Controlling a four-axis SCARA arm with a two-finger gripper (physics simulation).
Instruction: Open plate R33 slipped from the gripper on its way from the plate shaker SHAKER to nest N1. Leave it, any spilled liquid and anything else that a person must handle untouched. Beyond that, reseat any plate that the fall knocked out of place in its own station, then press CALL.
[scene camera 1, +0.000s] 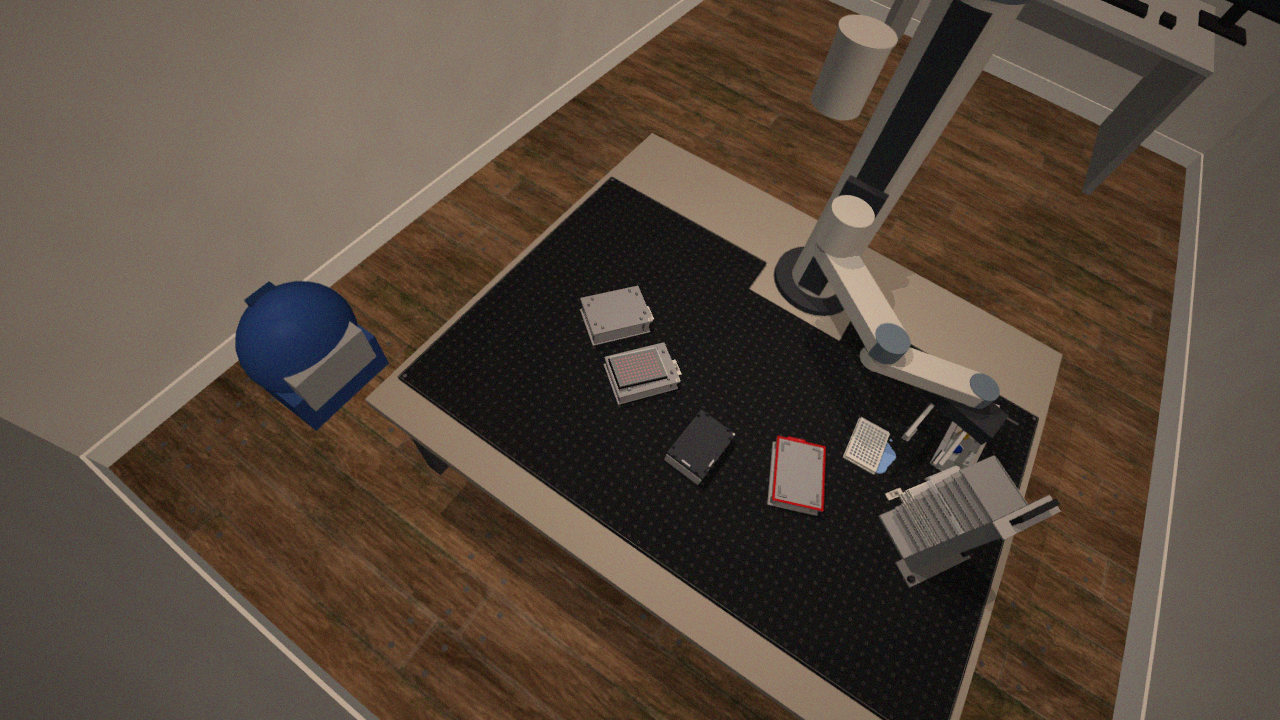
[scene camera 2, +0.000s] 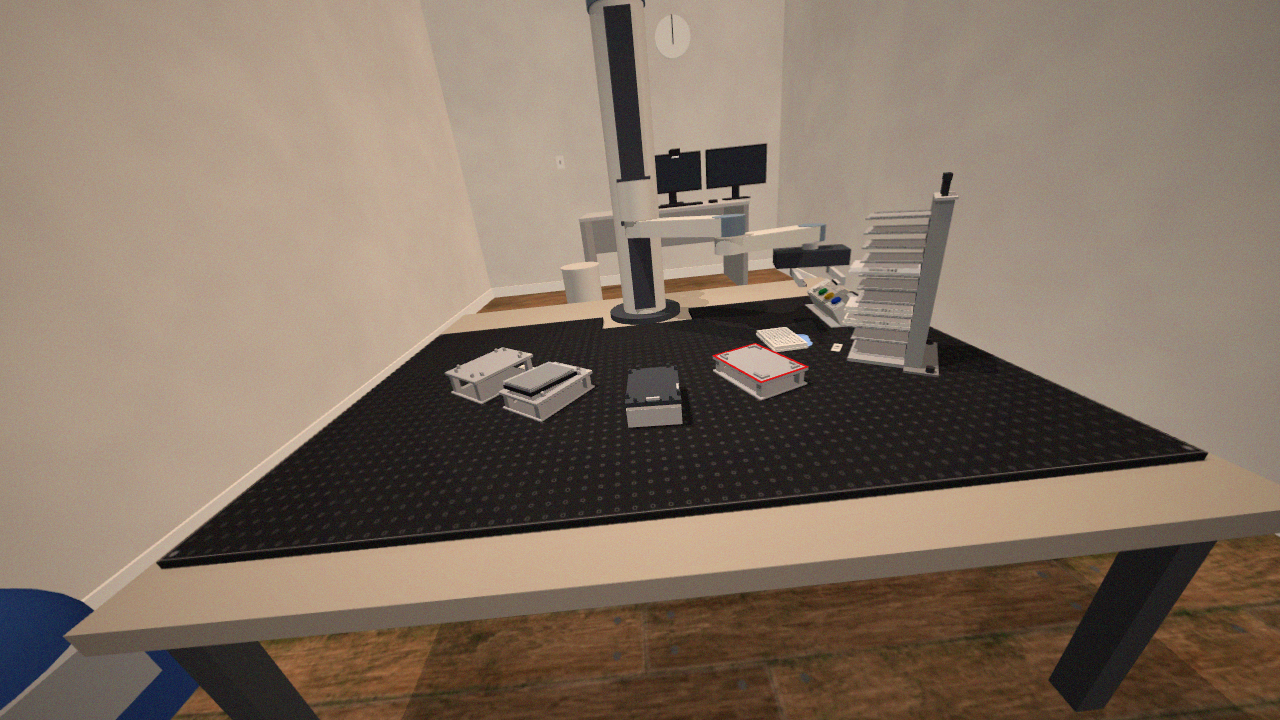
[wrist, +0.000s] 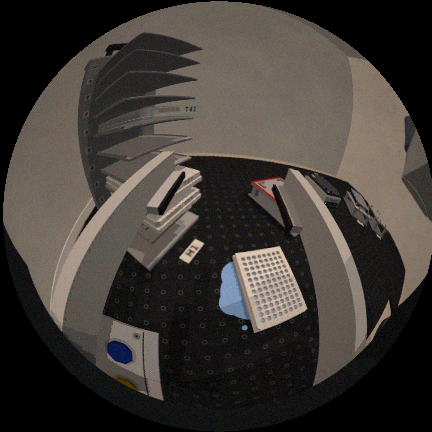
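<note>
The gripper (scene camera 2: 821, 282), (wrist: 230, 168) is holding nothing. There's a dark box station (scene camera 2: 653, 398) to be seen as well, and a button box (scene camera 2: 833, 315), (scene camera 1: 971, 450), (wrist: 143, 371).
</note>
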